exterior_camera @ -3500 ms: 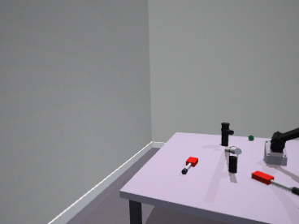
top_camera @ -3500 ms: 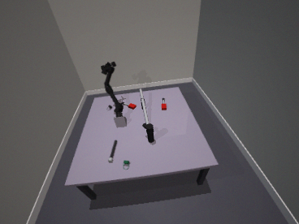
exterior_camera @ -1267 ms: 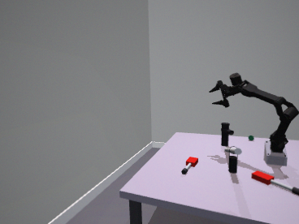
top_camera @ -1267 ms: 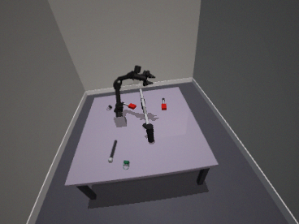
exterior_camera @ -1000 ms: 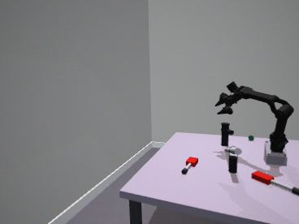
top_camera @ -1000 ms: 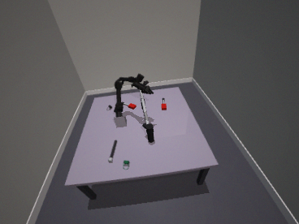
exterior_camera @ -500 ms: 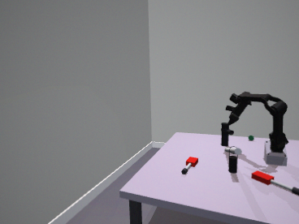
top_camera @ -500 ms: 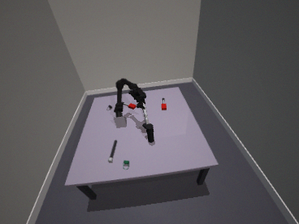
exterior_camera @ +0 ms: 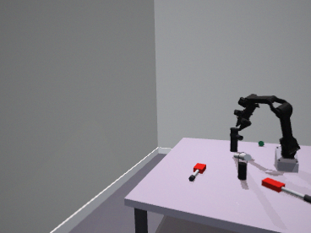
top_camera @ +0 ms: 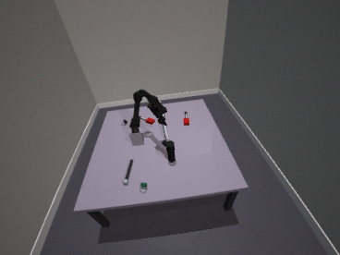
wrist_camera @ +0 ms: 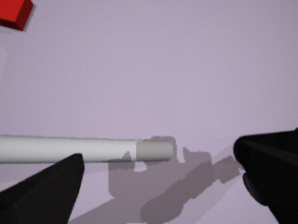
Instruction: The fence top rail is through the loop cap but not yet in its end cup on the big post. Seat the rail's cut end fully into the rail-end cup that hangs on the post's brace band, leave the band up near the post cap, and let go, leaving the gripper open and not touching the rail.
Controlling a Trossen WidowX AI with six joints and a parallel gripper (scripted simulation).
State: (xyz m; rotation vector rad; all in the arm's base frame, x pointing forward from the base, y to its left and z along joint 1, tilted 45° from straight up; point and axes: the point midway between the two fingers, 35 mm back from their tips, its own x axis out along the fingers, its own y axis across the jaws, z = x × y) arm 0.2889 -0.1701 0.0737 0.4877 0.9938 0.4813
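Now: the dark rail-end cup 16 cm to the right of my gripper tip, 10 cm below it and 2 cm behind it. The rest, counted from my gripper tip: short dark post (30 cm to the left, 14 cm below, 2 cm behind); green-ringed part (47 cm to the right, 23 cm below, 23 cm behind).
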